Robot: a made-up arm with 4 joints. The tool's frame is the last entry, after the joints. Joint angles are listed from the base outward. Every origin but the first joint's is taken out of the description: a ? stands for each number. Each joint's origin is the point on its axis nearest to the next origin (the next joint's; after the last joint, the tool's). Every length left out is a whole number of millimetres.
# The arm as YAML. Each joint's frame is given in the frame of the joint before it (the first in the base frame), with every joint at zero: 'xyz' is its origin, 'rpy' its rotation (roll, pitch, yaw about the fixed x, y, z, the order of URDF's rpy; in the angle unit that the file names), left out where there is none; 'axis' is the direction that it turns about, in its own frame. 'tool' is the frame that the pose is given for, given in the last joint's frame.
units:
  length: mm
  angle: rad
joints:
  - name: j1
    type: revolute
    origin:
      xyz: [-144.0, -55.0, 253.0]
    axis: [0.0, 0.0, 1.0]
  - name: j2
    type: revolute
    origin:
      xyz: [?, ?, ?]
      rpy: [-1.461, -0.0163, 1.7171]
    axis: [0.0, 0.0, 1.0]
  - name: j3
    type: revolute
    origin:
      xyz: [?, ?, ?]
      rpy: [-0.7, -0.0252, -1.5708]
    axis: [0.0, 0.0, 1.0]
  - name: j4
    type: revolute
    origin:
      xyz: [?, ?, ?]
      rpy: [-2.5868, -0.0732, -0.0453]
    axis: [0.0, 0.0, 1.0]
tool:
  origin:
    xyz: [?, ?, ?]
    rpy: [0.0, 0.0, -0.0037]
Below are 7 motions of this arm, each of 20 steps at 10 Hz.
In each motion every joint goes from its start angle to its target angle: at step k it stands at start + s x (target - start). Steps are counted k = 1, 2, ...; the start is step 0. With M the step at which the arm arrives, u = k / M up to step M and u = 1 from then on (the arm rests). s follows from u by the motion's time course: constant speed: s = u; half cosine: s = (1 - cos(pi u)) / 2; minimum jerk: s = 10 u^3 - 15 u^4 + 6 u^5.
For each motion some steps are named. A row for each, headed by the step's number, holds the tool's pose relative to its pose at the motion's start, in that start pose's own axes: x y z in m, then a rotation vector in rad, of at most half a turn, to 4 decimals.
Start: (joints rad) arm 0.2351 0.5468 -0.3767 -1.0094
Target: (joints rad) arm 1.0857 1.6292 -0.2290 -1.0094
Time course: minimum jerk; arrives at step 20
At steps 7, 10, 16, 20:
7: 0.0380 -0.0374 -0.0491 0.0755 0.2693 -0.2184
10: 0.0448 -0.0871 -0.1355 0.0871 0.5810 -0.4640
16: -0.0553 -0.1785 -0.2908 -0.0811 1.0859 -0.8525
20: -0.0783 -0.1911 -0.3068 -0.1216 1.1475 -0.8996

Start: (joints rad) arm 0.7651 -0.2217 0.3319 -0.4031
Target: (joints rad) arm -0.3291 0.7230 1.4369 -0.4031
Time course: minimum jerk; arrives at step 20
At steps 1, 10, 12, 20:
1: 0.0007 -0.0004 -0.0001 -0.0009 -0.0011 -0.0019
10: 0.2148 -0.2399 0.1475 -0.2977 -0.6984 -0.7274
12: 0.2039 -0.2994 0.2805 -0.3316 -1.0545 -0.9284
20: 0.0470 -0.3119 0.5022 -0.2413 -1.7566 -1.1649

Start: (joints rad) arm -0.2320 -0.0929 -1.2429 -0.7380
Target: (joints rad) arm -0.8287 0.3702 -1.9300 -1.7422
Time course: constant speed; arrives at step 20
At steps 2, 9, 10, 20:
2: 0.0102 -0.0319 -0.0192 -0.0455 0.0622 -0.0987
9: 0.0156 -0.1583 -0.0706 -0.2286 0.2468 -0.4462
10: 0.0127 -0.1775 -0.0752 -0.2575 0.2689 -0.4958
20: -0.0603 -0.3627 -0.0698 -0.5780 0.4303 -0.9816

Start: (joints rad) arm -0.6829 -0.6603 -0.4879 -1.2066
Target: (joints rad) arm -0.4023 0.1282 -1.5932 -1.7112
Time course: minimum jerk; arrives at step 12
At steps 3, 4, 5, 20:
3: 0.0071 -0.0198 -0.0124 -0.0236 0.0516 -0.0270
4: 0.0120 -0.0400 -0.0254 -0.0460 0.1061 -0.0508
5: 0.0149 -0.0653 -0.0423 -0.0719 0.1779 -0.0750
20: -0.0124 -0.1656 -0.1208 -0.1390 0.5204 -0.0865

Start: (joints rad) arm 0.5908 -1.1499 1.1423 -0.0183
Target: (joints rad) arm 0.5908 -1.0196 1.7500 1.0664
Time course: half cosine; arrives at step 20
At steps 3, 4, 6, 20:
3: 0.0007 0.0059 0.0025 -0.0013 -0.0185 0.0250
4: 0.0012 0.0102 0.0042 -0.0031 -0.0325 0.0439
6: 0.0020 0.0208 0.0080 -0.0112 -0.0700 0.0949
20: -0.0024 0.0520 -0.0099 -0.2050 -0.2940 0.4593

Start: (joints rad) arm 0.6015 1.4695 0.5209 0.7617
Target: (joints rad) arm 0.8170 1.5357 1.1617 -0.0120
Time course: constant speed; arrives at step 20
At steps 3, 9, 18, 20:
3: 0.0483 -0.0549 -0.0080 -0.0178 -0.0106 -0.2057
9: 0.1084 -0.1862 -0.0203 -0.0603 -0.0363 -0.6150
18: 0.0979 -0.3964 -0.0230 -0.1428 -0.0981 -1.2201
20: 0.0799 -0.4390 -0.0203 -0.1641 -0.1178 -1.3526

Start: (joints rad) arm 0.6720 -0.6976 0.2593 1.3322
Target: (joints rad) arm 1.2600 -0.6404 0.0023 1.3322
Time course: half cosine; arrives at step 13
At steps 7, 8, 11, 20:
7: -0.0027 0.0062 0.0922 -0.0152 -0.2809 0.0274
8: -0.0070 0.0084 0.1098 -0.0219 -0.3393 0.0354
11: -0.0209 0.0146 0.1466 -0.0417 -0.4714 0.0561
20: -0.0245 0.0162 0.1539 -0.0469 -0.4998 0.0610

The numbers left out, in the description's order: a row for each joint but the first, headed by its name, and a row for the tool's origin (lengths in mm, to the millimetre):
j2: -23.0 36.0 0.0
j3: 32.0 -131.0 0.0
j4: -50.0 -143.0 0.0
tool: 214.0 214.0 0.0

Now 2 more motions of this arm.
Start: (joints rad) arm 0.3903 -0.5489 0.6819 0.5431
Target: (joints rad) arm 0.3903 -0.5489 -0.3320 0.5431
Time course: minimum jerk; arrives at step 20
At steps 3, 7, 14, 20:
3: -0.0089 0.0058 -0.0012 0.0056 0.0132 0.0229
7: -0.0834 0.0440 -0.0050 0.0494 0.1164 0.2021
14: -0.3166 0.0729 0.0353 0.1757 0.4144 0.7193
20: -0.3764 0.0589 0.0580 0.2100 0.4951 0.8595

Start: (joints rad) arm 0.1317 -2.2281 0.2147 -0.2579
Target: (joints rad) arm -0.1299 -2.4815 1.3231 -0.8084
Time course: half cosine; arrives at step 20
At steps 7, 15, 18, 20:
7: 0.0787 -0.0533 0.0357 0.0910 -0.0777 -0.3265
15: 0.1424 -0.2334 0.0858 0.3152 -0.1655 -1.0449
18: 0.1358 -0.2747 0.0876 0.3645 -0.1707 -1.2000
20: 0.1336 -0.2829 0.0875 0.3744 -0.1712 -1.2313

